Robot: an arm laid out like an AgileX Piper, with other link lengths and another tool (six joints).
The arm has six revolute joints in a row. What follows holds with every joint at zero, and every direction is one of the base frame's.
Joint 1 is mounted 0.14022 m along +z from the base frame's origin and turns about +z.
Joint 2 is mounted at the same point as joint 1 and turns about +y.
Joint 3 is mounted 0.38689 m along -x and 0.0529 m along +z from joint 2 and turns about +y.
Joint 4 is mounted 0.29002 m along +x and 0.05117 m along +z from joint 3 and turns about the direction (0.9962, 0, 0.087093).
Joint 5 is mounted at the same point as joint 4 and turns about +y.
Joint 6 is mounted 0.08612 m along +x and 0.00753 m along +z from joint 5 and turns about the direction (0.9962, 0, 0.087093).
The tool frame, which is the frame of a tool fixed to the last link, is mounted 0.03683 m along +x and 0.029 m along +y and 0.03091 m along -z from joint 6; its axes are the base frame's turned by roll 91.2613, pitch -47.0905 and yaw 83.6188 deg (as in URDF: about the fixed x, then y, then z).
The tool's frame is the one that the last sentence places.
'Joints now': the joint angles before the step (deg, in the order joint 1, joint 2, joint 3, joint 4, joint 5, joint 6). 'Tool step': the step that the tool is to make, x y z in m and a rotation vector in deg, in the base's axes. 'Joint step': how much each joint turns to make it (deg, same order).
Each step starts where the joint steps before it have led.
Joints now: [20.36, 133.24, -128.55, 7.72, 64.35, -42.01]
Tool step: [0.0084, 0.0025, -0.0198, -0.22, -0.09, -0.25]
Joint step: [0.00, 1.89, -0.01, -0.24, -1.90, 0.00]
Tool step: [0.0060, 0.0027, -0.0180, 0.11, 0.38, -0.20]
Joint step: [0.00, 1.69, 0.00, 0.24, -1.39, 0.00]
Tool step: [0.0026, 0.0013, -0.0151, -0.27, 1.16, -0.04]
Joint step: [0.00, 1.38, 0.01, 0.15, -0.22, 0.00]
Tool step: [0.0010, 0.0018, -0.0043, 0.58, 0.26, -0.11]
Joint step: [0.00, 0.43, -0.03, 0.64, -0.36, 0.00]
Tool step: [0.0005, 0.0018, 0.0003, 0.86, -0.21, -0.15]
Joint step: [-0.01, -0.01, 0.03, 0.74, -0.52, 0.00]
